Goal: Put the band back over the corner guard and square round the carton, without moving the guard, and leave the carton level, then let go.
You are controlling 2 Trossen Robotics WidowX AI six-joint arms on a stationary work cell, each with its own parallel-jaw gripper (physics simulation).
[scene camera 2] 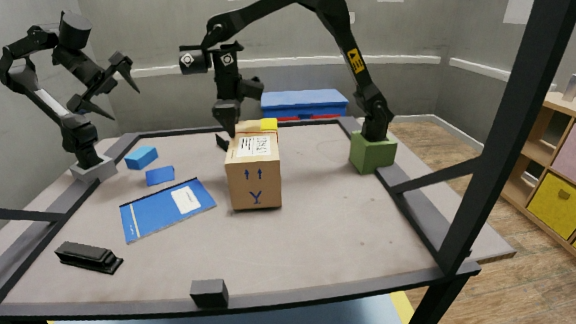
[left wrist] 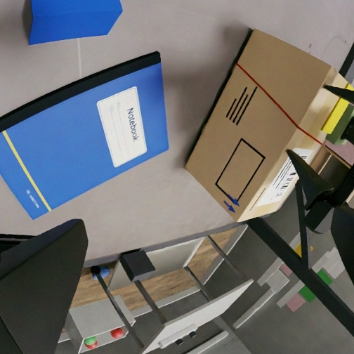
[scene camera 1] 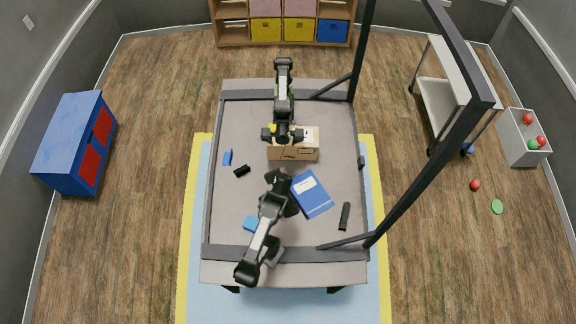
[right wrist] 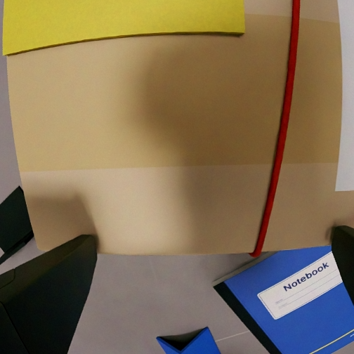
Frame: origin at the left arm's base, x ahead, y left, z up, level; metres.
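Seen in the pictures: left gripper, fingertip midpoint: (scene camera 2: 126, 106); right gripper, fingertip midpoint: (scene camera 2: 234, 130); left arm's base at its link origin: (scene camera 2: 90, 163) (scene camera 1: 269, 251); right arm's base at its link origin: (scene camera 2: 374, 136).
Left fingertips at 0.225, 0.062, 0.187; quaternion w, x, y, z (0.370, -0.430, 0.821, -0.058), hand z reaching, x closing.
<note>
Pixels of each thing's top centre, then the offset from my left fingertips to it, as dx, dy, dz.
- carton at its top centre: (scene camera 2: 253, 137) (scene camera 1: 293, 135) +0.280, +0.140, -0.099
- yellow corner guard at its top centre: (scene camera 2: 268, 123) (scene camera 1: 276, 127) +0.273, +0.229, -0.096
- blue notebook at its top centre: (scene camera 2: 166, 204) (scene camera 1: 309, 193) +0.122, -0.054, -0.231
- black angle piece at its top centre: (scene camera 2: 225, 134) (scene camera 1: 240, 166) +0.050, +0.286, -0.194
- blue angle piece at its top centre: (scene camera 1: 226, 154) +0.064, +0.391, -0.194
- blue block at its top centre: (scene camera 2: 139, 152) (scene camera 1: 253, 223) -0.150, +0.070, -0.199
- long black object at its top centre: (scene camera 2: 82, 249) (scene camera 1: 345, 213) +0.113, -0.254, -0.199
The carton (scene camera 1: 293, 152) (scene camera 2: 256, 185) (left wrist: 227, 135) (right wrist: 125, 210) stands level on the table. The yellow corner guard (scene camera 1: 272, 128) (scene camera 2: 269, 124) (left wrist: 335, 116) (right wrist: 125, 20) sits on a top edge near one end. The red band (left wrist: 298, 126) (right wrist: 284, 130) runs slanted around the carton, beside the guard and apart from it. My right gripper (scene camera 1: 283, 136) (scene camera 2: 245, 117) (left wrist: 306, 118) (right wrist: 218, 245) is open, pointing down close over the carton's top at the guard's end, with nothing between its fingers. My left gripper (scene camera 1: 286, 191) (scene camera 2: 126, 105) (left wrist: 212, 227) is open and empty, raised above the table near the notebook.
A blue notebook (scene camera 1: 311, 194) (scene camera 2: 167, 207) (left wrist: 82, 145) (right wrist: 310, 285) lies beside the carton. A black angle piece (scene camera 1: 242, 170) (scene camera 2: 221, 141), a blue angle piece (scene camera 1: 227, 157), a blue block (scene camera 1: 250, 223) (scene camera 2: 141, 157) and a long black object (scene camera 1: 344, 216) (scene camera 2: 89, 257) lie around. Dark frame posts rise at the table edge.
</note>
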